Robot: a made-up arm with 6 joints.
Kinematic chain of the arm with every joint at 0, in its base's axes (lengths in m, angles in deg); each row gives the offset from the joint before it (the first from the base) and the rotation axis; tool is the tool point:
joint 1: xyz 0 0 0.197 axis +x
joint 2: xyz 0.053 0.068 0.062 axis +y
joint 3: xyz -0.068 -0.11 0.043 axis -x
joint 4: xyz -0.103 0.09 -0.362 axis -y
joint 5: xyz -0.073 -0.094 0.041 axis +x
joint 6: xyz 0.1 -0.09 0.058 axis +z
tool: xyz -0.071 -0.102 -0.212
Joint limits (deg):
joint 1: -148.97..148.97
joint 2: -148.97..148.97
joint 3: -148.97..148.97
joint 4: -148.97..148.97
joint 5: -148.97..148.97
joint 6: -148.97..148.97
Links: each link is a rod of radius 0.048 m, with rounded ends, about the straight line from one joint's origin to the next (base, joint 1, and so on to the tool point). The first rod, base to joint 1, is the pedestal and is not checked.
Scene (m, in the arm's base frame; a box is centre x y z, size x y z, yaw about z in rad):
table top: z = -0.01
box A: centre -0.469 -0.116 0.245 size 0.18 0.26 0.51 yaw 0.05
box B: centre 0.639 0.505 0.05 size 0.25 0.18 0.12 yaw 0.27
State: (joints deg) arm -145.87 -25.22 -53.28 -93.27 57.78 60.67
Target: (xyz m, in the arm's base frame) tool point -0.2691 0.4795 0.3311
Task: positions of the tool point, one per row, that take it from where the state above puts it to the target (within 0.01 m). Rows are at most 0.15 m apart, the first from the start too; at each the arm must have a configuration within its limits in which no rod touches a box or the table.
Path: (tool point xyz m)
1: -0.1949 -0.3726 0.3681
2: -0.1880 -0.2955 0.4597
3: -0.1901 -0.1981 0.5224
4: -0.1986 -0.0915 0.5525
5: -0.2106 0.0135 0.5511
6: -0.2771 0.1268 0.5249
7: -0.3140 0.2490 0.4730
8: -0.3124 0.3701 0.4045
9: -0.2691 0.4795 0.3311

